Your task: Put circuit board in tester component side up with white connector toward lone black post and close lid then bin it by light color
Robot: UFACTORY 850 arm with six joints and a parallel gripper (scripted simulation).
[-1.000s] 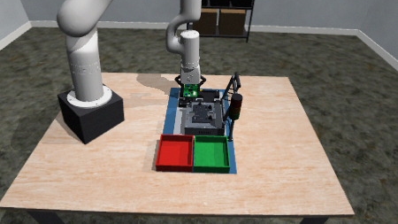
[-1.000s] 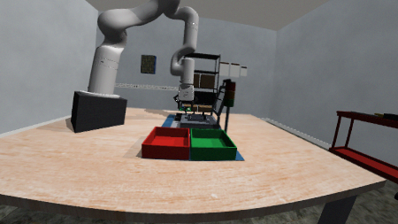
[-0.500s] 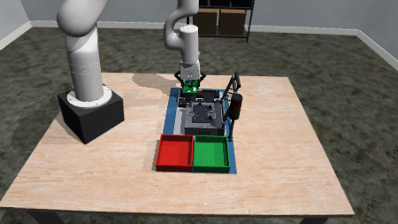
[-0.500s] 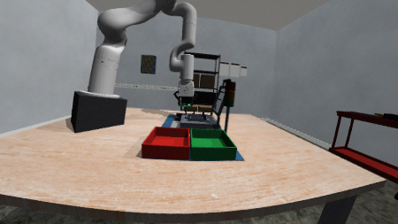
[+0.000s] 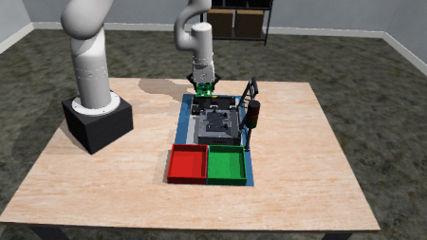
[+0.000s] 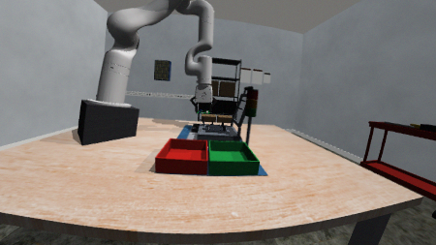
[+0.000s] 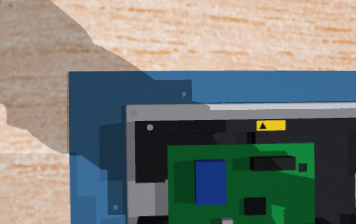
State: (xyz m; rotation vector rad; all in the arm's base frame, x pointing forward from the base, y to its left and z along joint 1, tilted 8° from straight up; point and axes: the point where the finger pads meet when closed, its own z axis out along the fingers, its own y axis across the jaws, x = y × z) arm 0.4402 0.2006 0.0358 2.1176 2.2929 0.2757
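Right now my hand is right at the green circuit board. From my hand the other things lie so: dark nest 160 mm to the right, 80 mm ahead, 50 mm below; then clear lid 200 mm ahead, 150 mm to the right, 60 mm above; then red bin 370 mm to the right, 110 mm below, 10 mm behind.
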